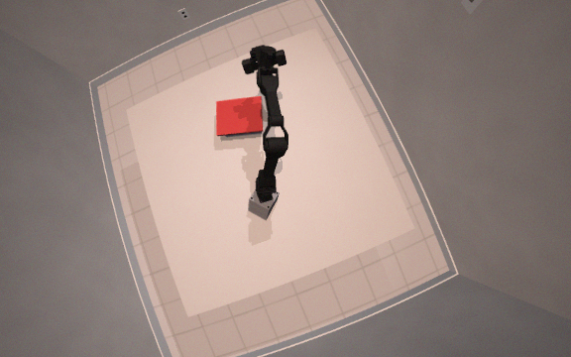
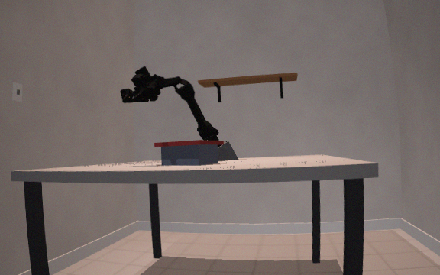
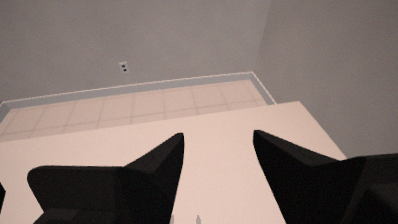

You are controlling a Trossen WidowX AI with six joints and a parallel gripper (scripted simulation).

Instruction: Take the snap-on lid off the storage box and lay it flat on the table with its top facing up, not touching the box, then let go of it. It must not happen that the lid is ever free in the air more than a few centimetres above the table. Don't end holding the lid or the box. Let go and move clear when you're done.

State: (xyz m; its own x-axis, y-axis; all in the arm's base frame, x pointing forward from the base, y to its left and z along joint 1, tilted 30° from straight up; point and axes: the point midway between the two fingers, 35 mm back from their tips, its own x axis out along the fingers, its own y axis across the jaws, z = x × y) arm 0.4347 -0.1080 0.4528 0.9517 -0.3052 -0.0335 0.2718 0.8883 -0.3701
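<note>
Right now the red lid is 100 mm behind my hand, 220 mm to the left of it and 200 mm below it. Round my hand: storage box 100 mm behind, 220 mm to the left, 250 mm below.
</note>
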